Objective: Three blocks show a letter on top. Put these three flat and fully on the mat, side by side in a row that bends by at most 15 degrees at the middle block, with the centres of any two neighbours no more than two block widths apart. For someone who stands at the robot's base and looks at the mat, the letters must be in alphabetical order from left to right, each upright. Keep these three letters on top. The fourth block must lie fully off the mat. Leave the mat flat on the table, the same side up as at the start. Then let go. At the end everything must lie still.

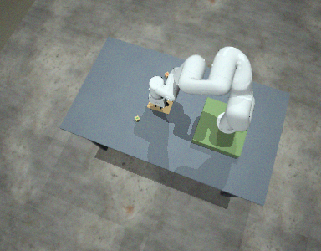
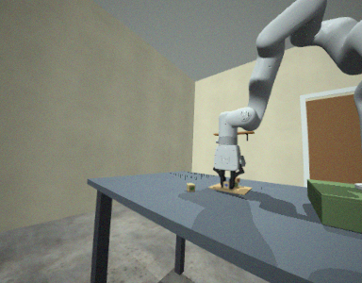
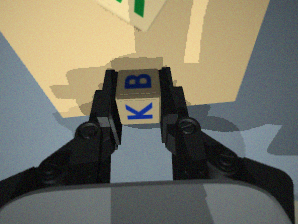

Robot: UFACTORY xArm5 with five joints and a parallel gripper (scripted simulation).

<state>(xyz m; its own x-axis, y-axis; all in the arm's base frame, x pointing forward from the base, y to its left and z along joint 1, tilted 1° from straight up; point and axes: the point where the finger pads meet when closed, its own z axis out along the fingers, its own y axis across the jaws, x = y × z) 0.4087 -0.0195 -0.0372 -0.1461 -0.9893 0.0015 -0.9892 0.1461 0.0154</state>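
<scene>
Right now my hand is 40 mm to the left of the mat and 30 mm above it. Also, from my hand: block: 100 mm ahead, 120 mm to the left, 20 mm below.
</scene>
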